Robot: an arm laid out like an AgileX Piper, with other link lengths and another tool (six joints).
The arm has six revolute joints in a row. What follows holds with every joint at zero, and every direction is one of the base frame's. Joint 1 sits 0.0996 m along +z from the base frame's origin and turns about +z. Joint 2 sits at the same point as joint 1 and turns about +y. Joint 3 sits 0.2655 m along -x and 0.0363 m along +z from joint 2 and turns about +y. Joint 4 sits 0.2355 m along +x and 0.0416 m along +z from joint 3 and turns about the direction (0.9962, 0, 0.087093). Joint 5 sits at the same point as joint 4 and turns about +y. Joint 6 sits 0.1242 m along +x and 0.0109 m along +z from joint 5 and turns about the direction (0.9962, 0, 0.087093). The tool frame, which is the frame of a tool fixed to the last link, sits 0.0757 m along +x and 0.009 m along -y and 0.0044 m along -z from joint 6; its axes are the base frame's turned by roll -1.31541, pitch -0.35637 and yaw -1.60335 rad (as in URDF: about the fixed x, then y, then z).
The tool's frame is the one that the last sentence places.
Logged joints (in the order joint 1, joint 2, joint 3, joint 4, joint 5, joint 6), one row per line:
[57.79 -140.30 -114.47 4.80 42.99 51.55]
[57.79 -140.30 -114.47 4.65 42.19 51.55]
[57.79 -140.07 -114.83 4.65 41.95 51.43]
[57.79 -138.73 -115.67 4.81 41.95 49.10]
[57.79 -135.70 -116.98 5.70 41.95 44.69]
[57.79 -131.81 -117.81 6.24 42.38 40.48]
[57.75 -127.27 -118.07 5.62 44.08 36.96]
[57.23 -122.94 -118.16 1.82 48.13 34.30]
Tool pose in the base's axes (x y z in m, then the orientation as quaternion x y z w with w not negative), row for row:
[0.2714 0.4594 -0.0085 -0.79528 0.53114 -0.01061 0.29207]
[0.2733 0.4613 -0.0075 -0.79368 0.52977 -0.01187 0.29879]
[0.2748 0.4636 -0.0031 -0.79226 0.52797 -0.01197 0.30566]
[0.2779 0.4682 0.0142 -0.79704 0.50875 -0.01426 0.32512]
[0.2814 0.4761 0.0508 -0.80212 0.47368 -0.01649 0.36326]
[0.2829 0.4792 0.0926 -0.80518 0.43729 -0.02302 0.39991]
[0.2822 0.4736 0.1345 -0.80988 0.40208 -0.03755 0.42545]
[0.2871 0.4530 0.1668 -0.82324 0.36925 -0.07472 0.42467]
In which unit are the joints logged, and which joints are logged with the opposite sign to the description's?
The joints are logged in degrees. Opposite sign: joint 2.
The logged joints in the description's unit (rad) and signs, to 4 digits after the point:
[1.0086 2.4487 -1.9979 0.0838 0.7503 0.8997]
[1.0086 2.4487 -1.9979 0.0812 0.7364 0.8997]
[1.0086 2.4447 -2.0042 0.0812 0.7322 0.8976]
[1.0086 2.4213 -2.0188 0.0840 0.7322 0.8570]
[1.0086 2.3684 -2.0417 0.0995 0.7322 0.7800]
[1.0086 2.3005 -2.0562 0.1089 0.7397 0.7065]
[1.0079 2.2213 -2.0607 0.0981 0.7693 0.6451]
[0.9989 2.1457 -2.0623 0.0318 0.8400 0.5986]

